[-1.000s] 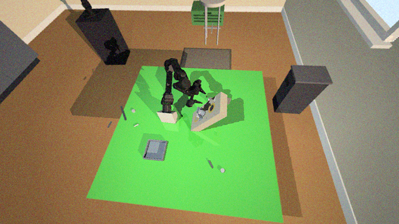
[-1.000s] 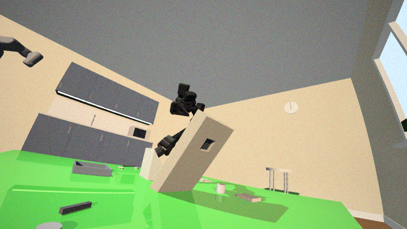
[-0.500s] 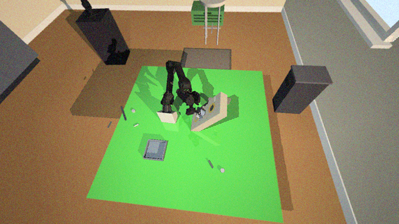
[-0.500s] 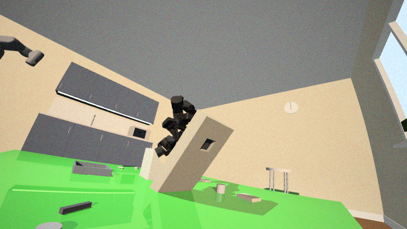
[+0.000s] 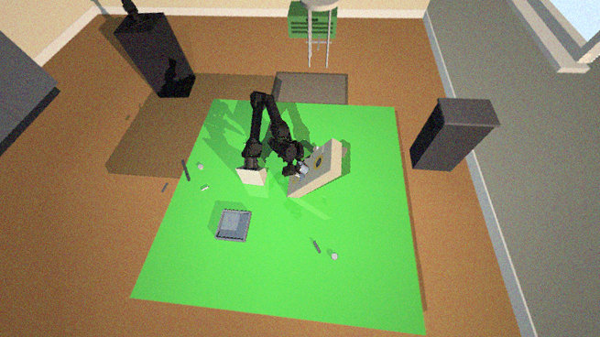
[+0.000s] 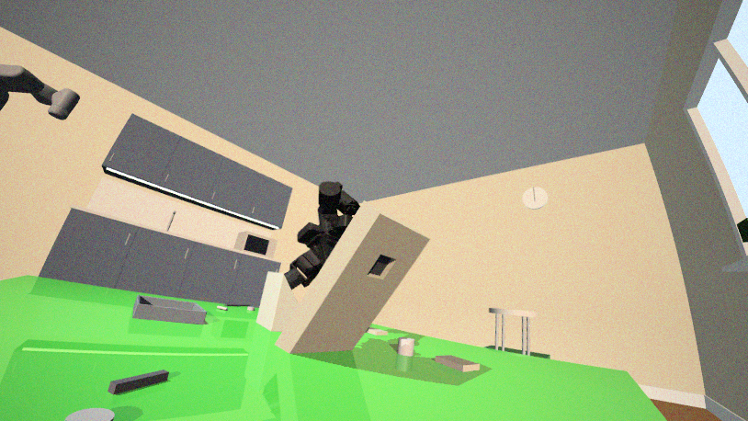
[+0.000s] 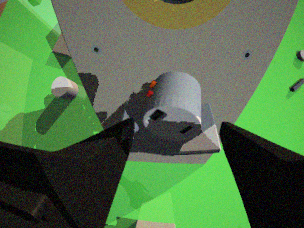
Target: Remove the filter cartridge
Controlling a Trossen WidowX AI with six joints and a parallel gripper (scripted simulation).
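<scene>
The grey round filter cartridge lies 20 mm below my gripper tip and 10 mm ahead of it. Also, from my gripper tip: beige service panel 60 mm ahead, 40 mm below; grey tray 340 mm behind, 250 mm to the right, 180 mm below.
</scene>
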